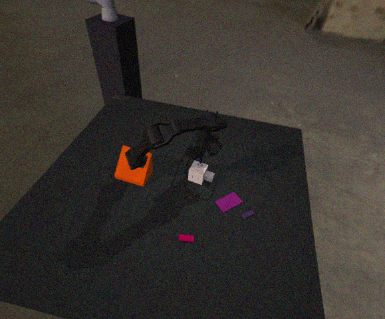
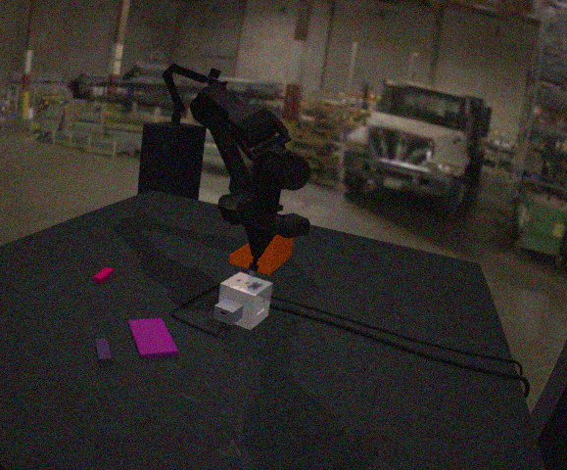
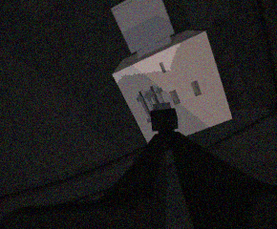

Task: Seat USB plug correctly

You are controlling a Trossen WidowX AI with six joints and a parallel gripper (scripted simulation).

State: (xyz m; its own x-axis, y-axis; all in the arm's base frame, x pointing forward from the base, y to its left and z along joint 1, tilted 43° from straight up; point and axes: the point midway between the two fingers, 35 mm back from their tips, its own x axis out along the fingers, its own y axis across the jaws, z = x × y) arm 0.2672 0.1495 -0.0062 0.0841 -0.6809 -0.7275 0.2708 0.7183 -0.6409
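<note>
Now: gripper tip 2 cm above the dark USB plug. Round my gripper tip: magenta flat card 19 cm ahead, 13 cm below, 9 cm to the right; then pink piece 34 cm to the right, 13 cm below, 9 cm ahead.
</note>
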